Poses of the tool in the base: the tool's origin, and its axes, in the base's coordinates. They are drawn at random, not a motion.
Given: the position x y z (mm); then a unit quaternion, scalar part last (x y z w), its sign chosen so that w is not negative.
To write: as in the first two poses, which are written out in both.
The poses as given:
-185 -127 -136 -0.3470 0.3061 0.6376 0.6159
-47 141 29 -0.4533 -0.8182 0.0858 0.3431
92 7 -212 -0.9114 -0.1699 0.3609 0.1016
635 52 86 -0.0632 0.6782 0.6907 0.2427
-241 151 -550 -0.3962 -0.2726 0.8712 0.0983
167 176 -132 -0.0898 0.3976 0.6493 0.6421
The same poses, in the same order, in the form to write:
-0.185 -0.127 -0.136 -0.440 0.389 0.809 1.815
-0.047 0.141 0.029 -0.483 -0.871 0.091 2.441
0.092 0.007 -0.212 -0.916 -0.171 0.363 2.938
0.635 0.052 0.086 -0.065 0.699 0.712 2.651
-0.241 0.151 -0.550 -0.398 -0.274 0.875 2.945
0.167 0.176 -0.132 -0.117 0.519 0.847 1.747

